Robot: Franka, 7 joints.
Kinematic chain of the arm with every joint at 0, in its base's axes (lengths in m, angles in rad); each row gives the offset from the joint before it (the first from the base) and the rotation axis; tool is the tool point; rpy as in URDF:
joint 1: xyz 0 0 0.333 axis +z
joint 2: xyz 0 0 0 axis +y
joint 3: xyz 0 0 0.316 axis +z
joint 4: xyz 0.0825 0 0 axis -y
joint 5: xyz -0.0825 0 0.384 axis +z
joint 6: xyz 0 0 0 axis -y
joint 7: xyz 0.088 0 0 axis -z
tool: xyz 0 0 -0.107 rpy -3.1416 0 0
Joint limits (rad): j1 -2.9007..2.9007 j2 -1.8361..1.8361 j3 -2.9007..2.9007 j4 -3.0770..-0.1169 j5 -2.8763..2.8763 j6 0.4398..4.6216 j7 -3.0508..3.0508
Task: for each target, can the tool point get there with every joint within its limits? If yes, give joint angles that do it. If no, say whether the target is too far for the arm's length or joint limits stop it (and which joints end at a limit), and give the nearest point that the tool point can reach.
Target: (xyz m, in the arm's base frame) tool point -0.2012 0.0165 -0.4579
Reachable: no: joint limits stop it (at a limit: joint 1, joint 2) | nearest point -0.2134 0.0242 -0.3555 | short by 0.103 m
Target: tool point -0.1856 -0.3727 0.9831
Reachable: yes | joints 1.8101 -1.0380 0.3861 -1.2242 2.0926 1.4863 -1.0402
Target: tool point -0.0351 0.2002 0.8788
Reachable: yes | joints 0.5646 -1.1156 0.4652 -1.9260 2.2603 3.1338 -1.4267
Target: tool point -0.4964 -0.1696 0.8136
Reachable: yes | joints -2.0601 1.4374 -2.2530 -1.4618 -1.5112 1.5998 1.4215
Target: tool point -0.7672 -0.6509 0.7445
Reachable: no: too far | nearest point -0.6055 -0.5137 0.6578 | short by 0.229 m
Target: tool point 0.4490 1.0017 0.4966
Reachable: no: too far | nearest point 0.3471 0.7743 0.4595 | short by 0.252 m
